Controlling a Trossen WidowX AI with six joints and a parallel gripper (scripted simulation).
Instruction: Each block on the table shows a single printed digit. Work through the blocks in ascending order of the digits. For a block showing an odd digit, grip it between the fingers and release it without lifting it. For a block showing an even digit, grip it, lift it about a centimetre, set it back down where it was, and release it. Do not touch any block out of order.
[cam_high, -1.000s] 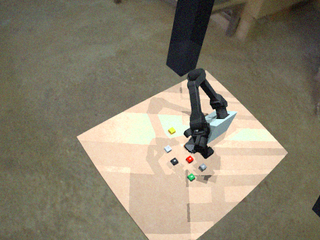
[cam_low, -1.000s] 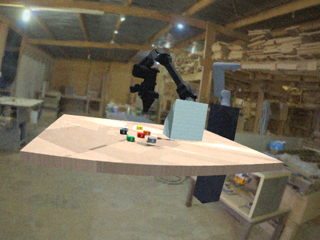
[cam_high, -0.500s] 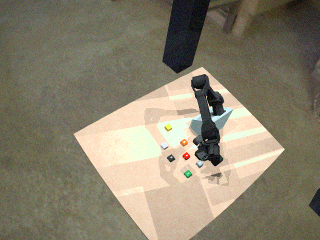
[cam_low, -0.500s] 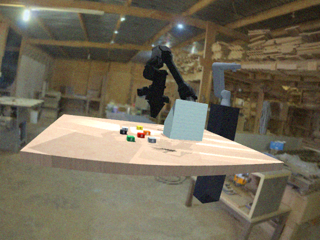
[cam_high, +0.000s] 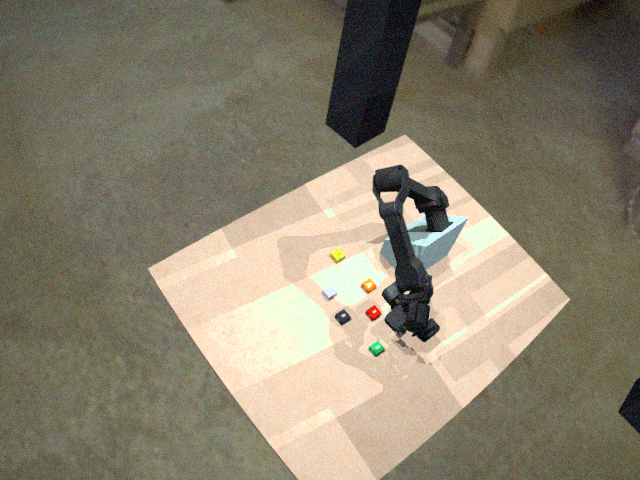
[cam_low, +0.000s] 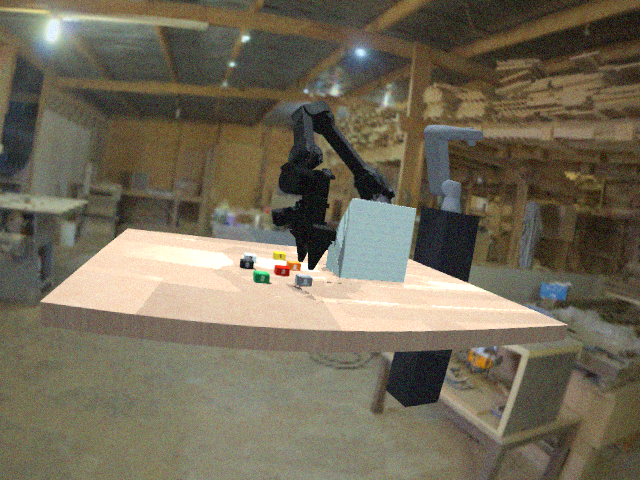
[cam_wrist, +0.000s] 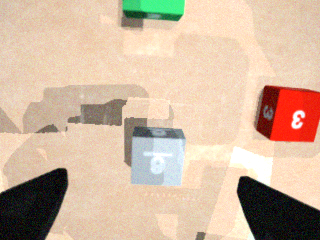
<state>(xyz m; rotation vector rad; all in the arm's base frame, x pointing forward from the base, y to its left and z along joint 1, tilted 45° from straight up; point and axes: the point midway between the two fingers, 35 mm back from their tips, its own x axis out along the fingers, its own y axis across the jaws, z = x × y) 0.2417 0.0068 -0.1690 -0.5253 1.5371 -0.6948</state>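
Now: the grey block 3 cm below my gripper tip. Round my gripper tip: red block: 9 cm to the right, 3 cm below, 3 cm ahead; then orange block: 16 cm to the right, 3 cm below, 3 cm behind; then green block: 10 cm ahead, 3 cm below.
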